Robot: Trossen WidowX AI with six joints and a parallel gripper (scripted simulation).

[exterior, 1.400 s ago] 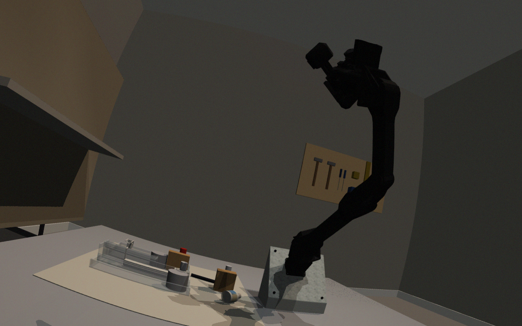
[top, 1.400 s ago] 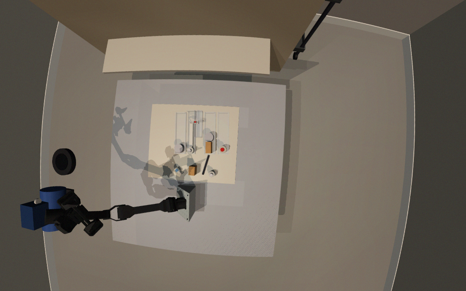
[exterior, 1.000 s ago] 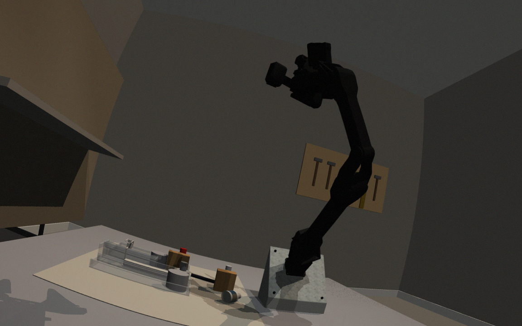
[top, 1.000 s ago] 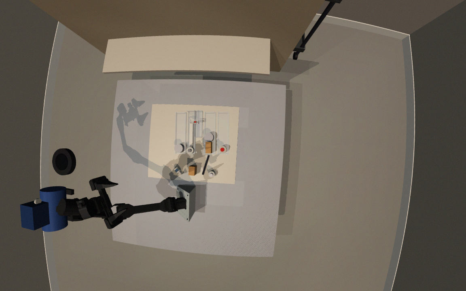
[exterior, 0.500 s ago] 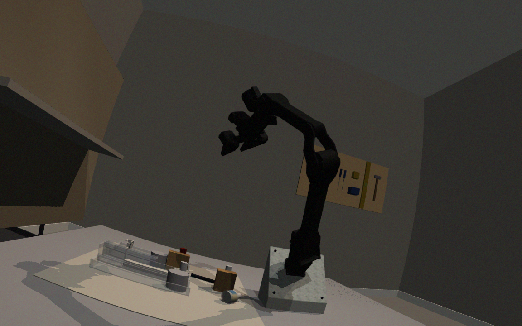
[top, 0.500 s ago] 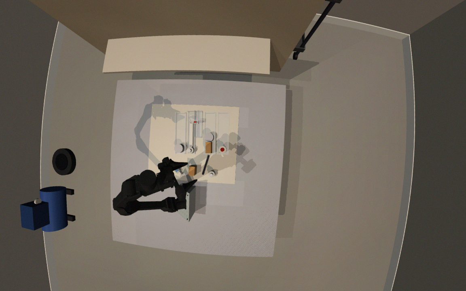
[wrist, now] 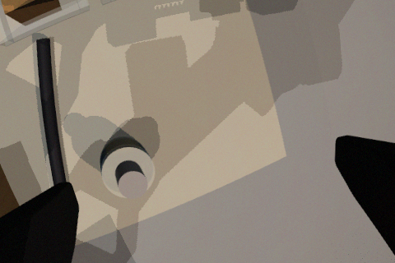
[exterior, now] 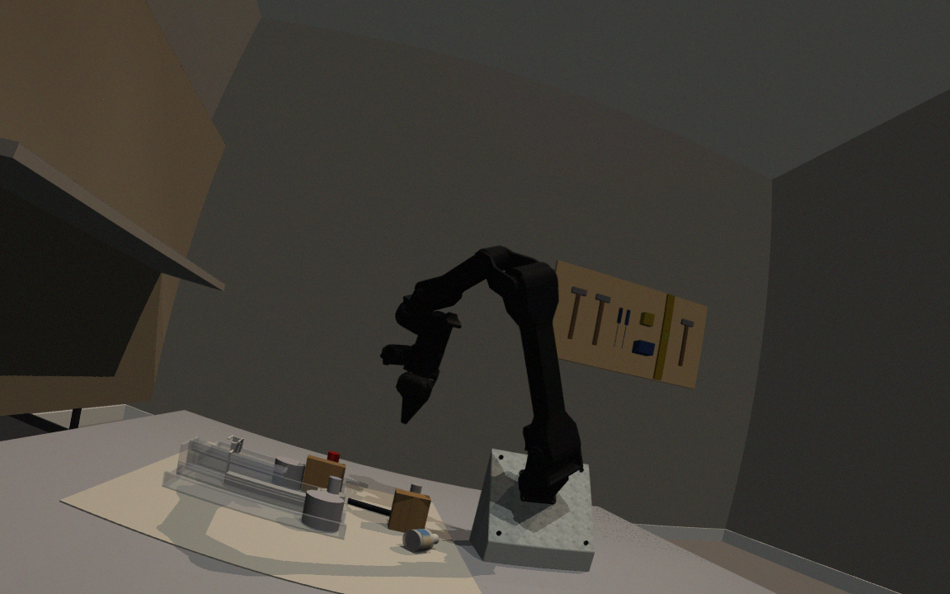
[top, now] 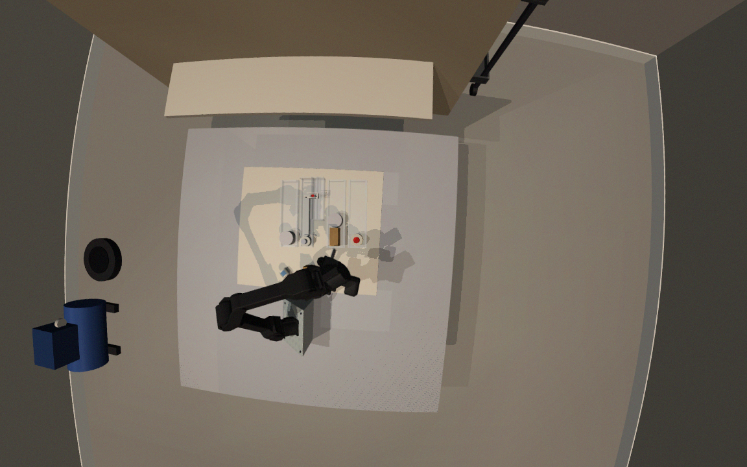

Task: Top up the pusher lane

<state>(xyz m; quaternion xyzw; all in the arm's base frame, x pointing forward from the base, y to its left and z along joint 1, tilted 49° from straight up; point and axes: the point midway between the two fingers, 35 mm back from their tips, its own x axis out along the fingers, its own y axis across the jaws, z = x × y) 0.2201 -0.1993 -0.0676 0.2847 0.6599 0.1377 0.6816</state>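
The black rod lies 19 cm below my gripper tip, 7 cm to the left of it and 1 cm ahead of it. Round my gripper tip: grey pusher plate 22 cm ahead, 15 cm to the left, 15 cm below.
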